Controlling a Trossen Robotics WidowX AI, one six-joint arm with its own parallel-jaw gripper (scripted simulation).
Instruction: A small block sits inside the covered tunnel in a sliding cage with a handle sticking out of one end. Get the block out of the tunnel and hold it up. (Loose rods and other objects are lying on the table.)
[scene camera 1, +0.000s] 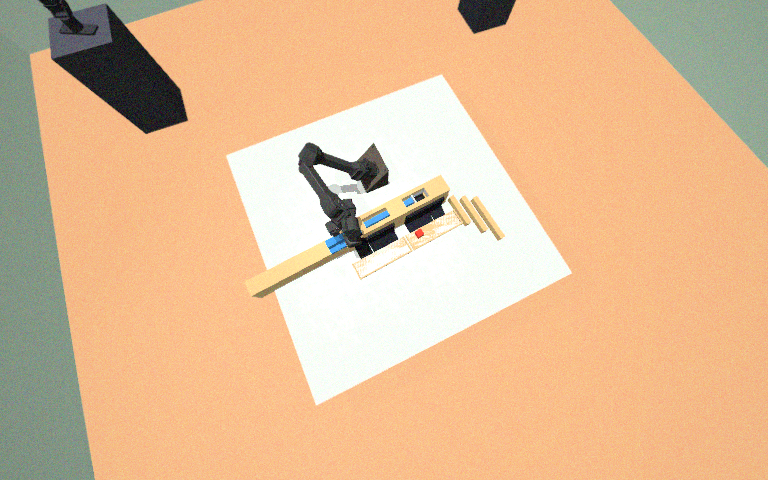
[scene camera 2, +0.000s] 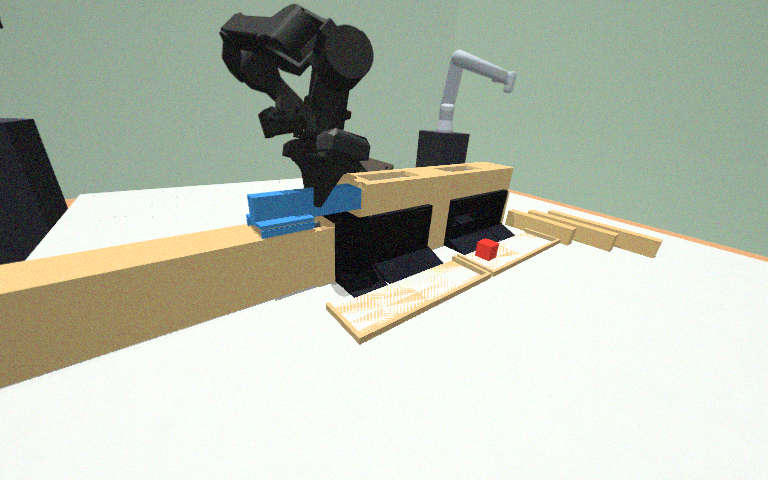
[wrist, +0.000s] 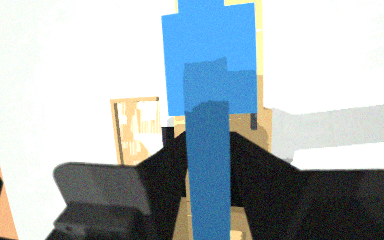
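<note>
A shallow wooden tray (scene camera 2: 383, 323) is visible. A tan covered tunnel (scene camera 2: 69, 308), (scene camera 1: 395, 212) and a blue cage handle (scene camera 2: 267, 210), (wrist: 210, 61) can also be seen, as can the gripper (scene camera 2: 313, 206), (wrist: 209, 136).
</note>
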